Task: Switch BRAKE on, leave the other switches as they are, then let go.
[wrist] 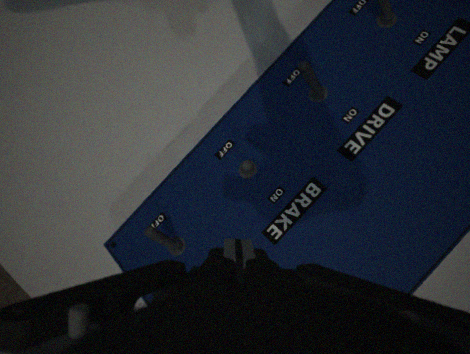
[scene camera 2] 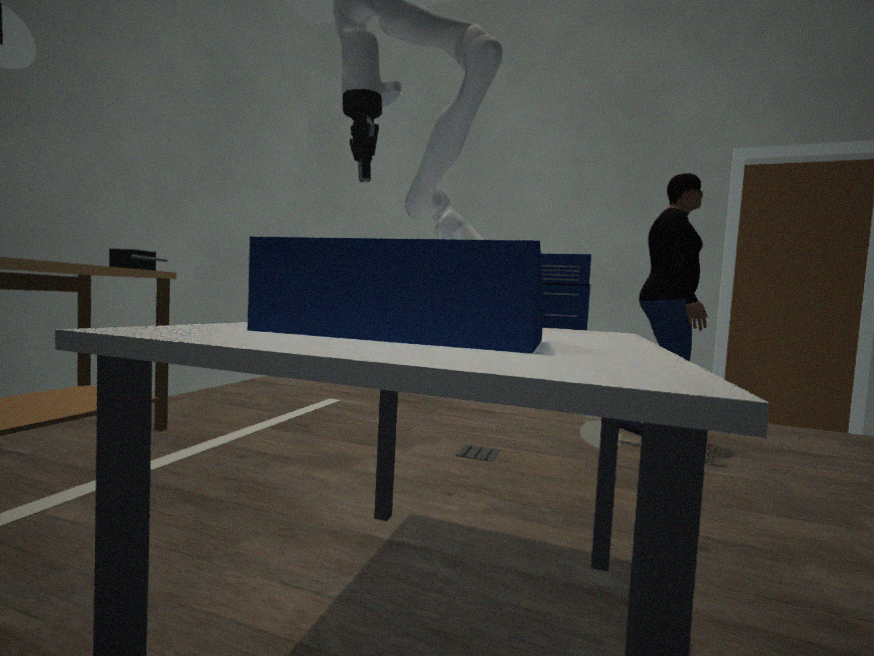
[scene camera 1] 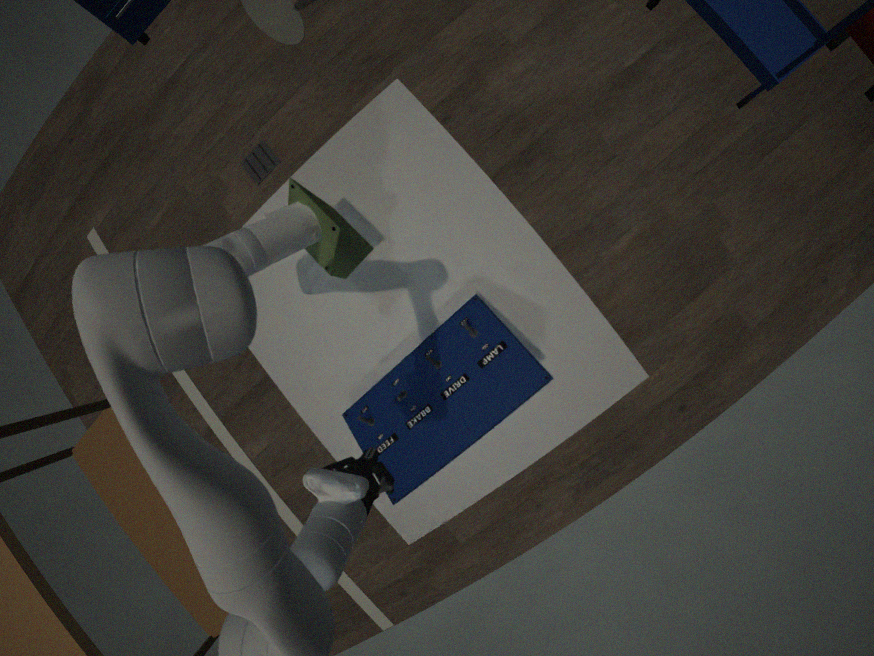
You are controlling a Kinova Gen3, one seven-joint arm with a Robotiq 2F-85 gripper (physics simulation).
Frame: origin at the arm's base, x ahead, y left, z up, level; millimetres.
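Seen in the pictures: gripper, fingertip midpoint: point(wrist: 236, 257) point(scene camera 2: 365, 181) point(scene camera 1: 373, 451); arm's base at its link origin: point(scene camera 1: 309, 223).
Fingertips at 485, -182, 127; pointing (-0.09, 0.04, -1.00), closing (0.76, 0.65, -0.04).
Pixels of each thing's top centre, then the offset from my fingertips to it, as dx, dy, dz.
- BRAKE lever at its top centre: point(wrist: 246, 164) point(scene camera 1: 398, 398) -34, +49, -163
- FEED lever at its top centre: point(wrist: 158, 241) point(scene camera 1: 362, 422) -48, -71, -173
- DRIVE lever at its top centre: point(wrist: 315, 73) point(scene camera 1: 431, 362) -47, +169, -173
- LAMP lever at its top centre: point(scene camera 1: 469, 329) -46, +289, -173
The blue switch panel point(scene camera 1: 480, 409) point(scene camera 2: 395, 293) point(wrist: 400, 200) stands on the white table point(scene camera 1: 564, 338) point(scene camera 2: 395, 374). The BRAKE lever point(scene camera 1: 401, 396) point(wrist: 247, 169) looks short and nearly end-on in the wrist view, unlike the other levers, and leans away from its OFF label. The FEED lever point(scene camera 1: 366, 418) point(wrist: 167, 241), DRIVE lever point(scene camera 1: 433, 358) point(wrist: 314, 82) and LAMP lever point(scene camera 1: 469, 326) point(wrist: 386, 14) lean toward OFF. My gripper point(scene camera 1: 386, 482) point(scene camera 2: 364, 176) point(wrist: 236, 257) is shut and empty, well above the panel near its FEED end, touching no lever.
A green wedge-shaped block point(scene camera 1: 345, 250) is at the table's far side, partly behind the arm in scene camera 1. A person point(scene camera 2: 674, 261) stands beyond the table near a brown door point(scene camera 2: 801, 289). A wooden bench point(scene camera 2: 42, 268) stands at the left.
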